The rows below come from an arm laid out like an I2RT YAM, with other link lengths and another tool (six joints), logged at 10 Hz.
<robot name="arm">
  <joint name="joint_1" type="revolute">
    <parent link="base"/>
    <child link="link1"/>
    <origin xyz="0 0 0.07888" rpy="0 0 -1.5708"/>
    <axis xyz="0 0 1"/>
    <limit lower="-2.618" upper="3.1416"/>
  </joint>
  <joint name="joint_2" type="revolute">
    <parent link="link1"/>
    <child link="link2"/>
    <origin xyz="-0.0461 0.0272 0.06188" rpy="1.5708 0 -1.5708"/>
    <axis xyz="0 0 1"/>
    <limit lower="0" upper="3.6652"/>
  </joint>
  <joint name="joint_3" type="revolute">
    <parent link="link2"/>
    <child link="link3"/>
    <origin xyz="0.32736 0 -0.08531" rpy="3.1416 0 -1.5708"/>
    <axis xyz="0 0 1"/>
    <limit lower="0" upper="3.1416"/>
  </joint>
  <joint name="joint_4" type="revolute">
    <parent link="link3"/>
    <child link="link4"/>
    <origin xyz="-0.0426 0.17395 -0.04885" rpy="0 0 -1.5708"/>
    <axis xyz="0 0 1"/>
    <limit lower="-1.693" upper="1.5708"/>
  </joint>
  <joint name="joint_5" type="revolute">
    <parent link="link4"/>
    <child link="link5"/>
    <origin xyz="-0.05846 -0.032 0.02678" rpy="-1.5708 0 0"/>
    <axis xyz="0 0 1"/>
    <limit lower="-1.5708" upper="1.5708"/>
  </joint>
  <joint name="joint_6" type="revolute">
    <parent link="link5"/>
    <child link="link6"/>
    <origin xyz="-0.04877 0 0.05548" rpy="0 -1.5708 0"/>
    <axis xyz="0 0 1"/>
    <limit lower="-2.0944" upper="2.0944"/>
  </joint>
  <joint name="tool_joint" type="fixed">
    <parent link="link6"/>
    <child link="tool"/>
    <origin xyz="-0.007 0.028 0.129" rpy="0 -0.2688 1.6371"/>
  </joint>
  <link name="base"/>
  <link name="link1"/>
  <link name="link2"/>
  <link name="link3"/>
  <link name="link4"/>
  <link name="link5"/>
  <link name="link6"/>
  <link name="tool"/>
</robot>
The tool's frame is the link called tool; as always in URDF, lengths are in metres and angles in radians.
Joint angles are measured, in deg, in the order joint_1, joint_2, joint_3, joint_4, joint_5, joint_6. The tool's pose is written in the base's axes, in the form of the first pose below.
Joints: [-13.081 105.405 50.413 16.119 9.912 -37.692]
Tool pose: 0.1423 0.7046 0.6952 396.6; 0.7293 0.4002 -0.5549 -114.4; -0.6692 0.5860 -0.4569 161.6; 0 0 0 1
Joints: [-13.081 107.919 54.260 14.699 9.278 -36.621]
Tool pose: 0.1487 0.7020 0.6965 413.3; 0.7424 0.3861 -0.5476 -116.0; -0.6533 0.5985 -0.4637 160.7; 0 0 0 1
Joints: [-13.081 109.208 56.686 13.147 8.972 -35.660]
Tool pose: 0.1529 0.7048 0.6927 421.6; 0.7523 0.3715 -0.5441 -116.8; -0.6408 0.6043 -0.4734 160.3; 0 0 0 1
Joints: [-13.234 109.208 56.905 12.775 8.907 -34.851]
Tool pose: 0.1623 0.7074 0.6879 421.5; 0.7578 0.3571 -0.5460 -117.6; -0.6320 0.6100 -0.4781 160.6; 0 0 0 1
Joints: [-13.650 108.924 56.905 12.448 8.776 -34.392]
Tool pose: 0.1717 0.7097 0.6832 419.9; 0.7606 0.3452 -0.5498 -120.0; -0.6261 0.6141 -0.4806 161.9; 0 0 0 1
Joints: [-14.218 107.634 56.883 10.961 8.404 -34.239]
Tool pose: 0.1756 0.7131 0.6787 413.9; 0.7637 0.3364 -0.5510 -121.7; -0.6212 0.6151 -0.4856 166.8; 0 0 0 1
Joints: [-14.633 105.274 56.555 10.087 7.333 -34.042]
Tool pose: 0.1862 0.6966 0.6928 408.4; 0.7701 0.3344 -0.5433 -120.0; -0.6101 0.6347 -0.4742 179.2; 0 0 0 1
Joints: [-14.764 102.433 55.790 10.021 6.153 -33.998]
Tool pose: 0.1984 0.6678 0.7174 403.1; 0.7750 0.3412 -0.5319 -115.8; -0.6000 0.6615 -0.4499 194.4; 0 0 0 1
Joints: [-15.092 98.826 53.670 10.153 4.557 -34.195]
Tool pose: 0.2018 0.6408 0.7407 390.8; 0.7823 0.3496 -0.5156 -109.8; -0.5893 0.6835 -0.4308 207.2; 0 0 0 1
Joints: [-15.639 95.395 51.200 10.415 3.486 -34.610]
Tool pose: 0.2065 0.6226 0.7548 376.4; 0.7837 0.3566 -0.5086 -106.4; -0.5858 0.6965 -0.4143 215.9; 0 0 0 1
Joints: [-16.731 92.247 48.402 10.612 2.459 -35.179]
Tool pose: 0.2108 0.6157 0.7592 359.6; 0.7834 0.3581 -0.5080 -105.9; -0.5847 0.7019 -0.4069 219.7; 0 0 0 1
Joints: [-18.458 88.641 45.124 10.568 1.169 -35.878]
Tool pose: 0.2173 0.6139 0.7589 338.6; 0.7828 0.3549 -0.5112 -106.7; -0.5831 0.7051 -0.4034 221.7; 0 0 0 1
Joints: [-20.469 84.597 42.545 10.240 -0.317 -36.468]
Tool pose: 0.2352 0.6021 0.7630 318.9; 0.7800 0.3514 -0.5177 -107.8; -0.5799 0.7169 -0.3870 228.0; 0 0 0 1
